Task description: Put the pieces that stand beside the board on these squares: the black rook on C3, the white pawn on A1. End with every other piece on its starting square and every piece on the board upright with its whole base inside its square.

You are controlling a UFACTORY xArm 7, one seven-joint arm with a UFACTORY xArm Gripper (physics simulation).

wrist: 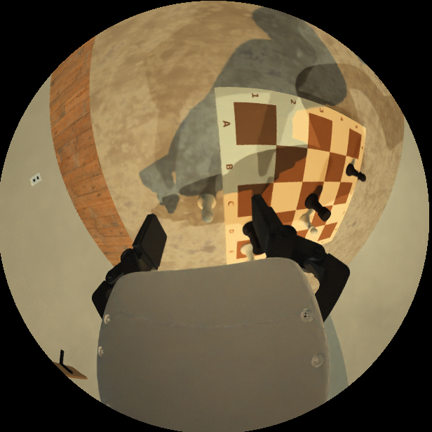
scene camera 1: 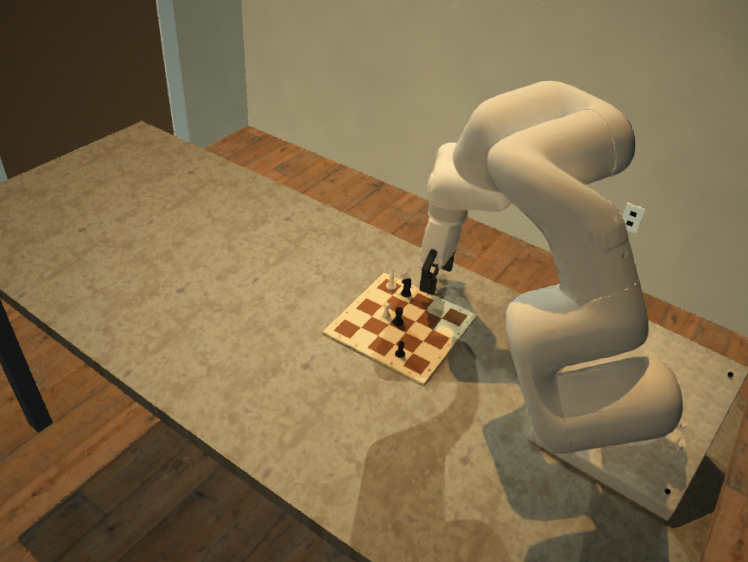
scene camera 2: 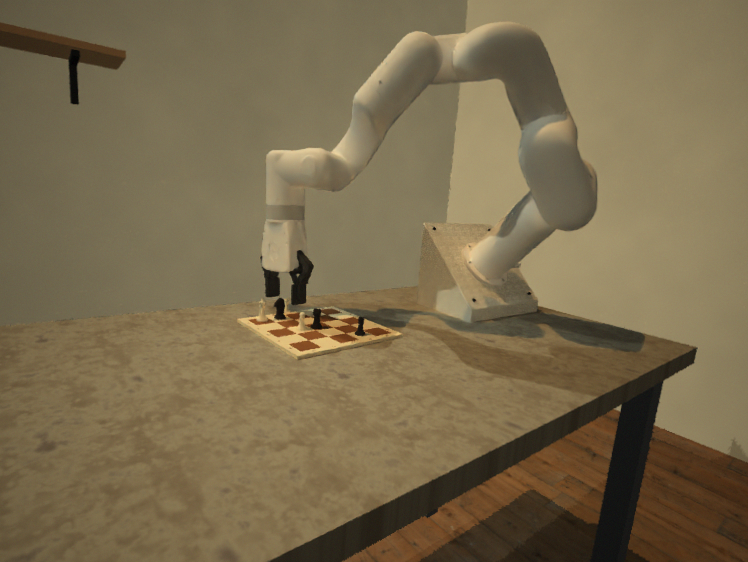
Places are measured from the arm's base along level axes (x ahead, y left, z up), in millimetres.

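Pixels of known places: gripper, fingertip midpoint: (scene camera 1: 435, 280) (scene camera 2: 285, 300); arm's base at its link origin: (scene camera 2: 483, 265).
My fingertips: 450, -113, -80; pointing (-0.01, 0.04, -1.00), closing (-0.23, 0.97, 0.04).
Note:
Ahead of a thing's pixels: the offset from my fingertips to its middle, as dx, dy, dz.
The white pawn (wrist: 206, 203) stands upright on the table beside the board, off its C1 edge; in the scene views it is mostly hidden by the gripper and other pieces. My gripper (scene camera 1: 438, 276) (scene camera 2: 285, 298) (wrist: 204, 217) is open and empty, pointing down above the pawn, which shows between the fingers in the wrist view. The black rook @[-9, +133, -4] (scene camera 1: 398, 317) (scene camera 2: 316, 319) (wrist: 317, 206) stands upright on C3 of the board @[-16, +129, -23] (scene camera 1: 326, 332) (scene camera 2: 299, 356) (wrist: 223, 150). A1 in the wrist view is bare and partly shaded.
A black knight @[+33, +55, +0] (scene camera 1: 406, 287) (scene camera 2: 279, 308) stands on D1, close to one finger. A tall white piece @[+68, +60, +2] (scene camera 1: 391, 281) (scene camera 2: 261, 310) stands on E1, another white piece @[+21, +134, -4] (scene camera 1: 386, 311) (scene camera 2: 302, 322) on D3, and a small black piece @[-64, +196, -4] (scene camera 1: 400, 349) (scene camera 2: 360, 326) (wrist: 355, 171) on B5.

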